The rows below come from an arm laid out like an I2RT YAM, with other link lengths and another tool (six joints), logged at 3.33 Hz.
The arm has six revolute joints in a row. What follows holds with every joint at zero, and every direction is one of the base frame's. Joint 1 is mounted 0.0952 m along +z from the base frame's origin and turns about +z. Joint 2 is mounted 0.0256 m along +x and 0.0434 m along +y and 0.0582 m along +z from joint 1 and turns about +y. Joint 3 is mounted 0.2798 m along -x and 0.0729 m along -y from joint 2 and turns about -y. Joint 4 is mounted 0.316 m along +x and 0.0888 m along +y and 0.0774 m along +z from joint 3 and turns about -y. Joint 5 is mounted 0.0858 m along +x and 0.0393 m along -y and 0.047 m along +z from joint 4 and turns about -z. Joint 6 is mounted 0.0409 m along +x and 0.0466 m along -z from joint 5 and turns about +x. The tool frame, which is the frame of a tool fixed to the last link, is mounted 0.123 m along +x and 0.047 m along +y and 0.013 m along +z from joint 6; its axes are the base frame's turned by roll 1.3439, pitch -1.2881 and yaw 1.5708 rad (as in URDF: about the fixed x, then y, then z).
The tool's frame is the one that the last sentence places.
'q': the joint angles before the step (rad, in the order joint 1, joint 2, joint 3, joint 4, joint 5, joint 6). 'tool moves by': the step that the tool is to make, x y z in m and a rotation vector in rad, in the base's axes. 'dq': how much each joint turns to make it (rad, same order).
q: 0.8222 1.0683 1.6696 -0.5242 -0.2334 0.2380
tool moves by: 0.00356 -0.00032 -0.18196 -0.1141 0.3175 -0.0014
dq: 0.0015 -0.2945 -0.6004 0.0430 -0.0055 0.1590
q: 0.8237 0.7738 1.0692 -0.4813 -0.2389 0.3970
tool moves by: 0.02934 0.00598 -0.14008 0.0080 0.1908 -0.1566
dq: 0.0338 -0.1150 -0.4396 0.2336 0.1518 0.1895
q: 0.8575 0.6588 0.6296 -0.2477 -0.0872 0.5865
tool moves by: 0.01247 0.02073 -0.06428 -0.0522 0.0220 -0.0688
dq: 0.0691 0.0983 -0.1218 0.1660 0.1363 0.0263
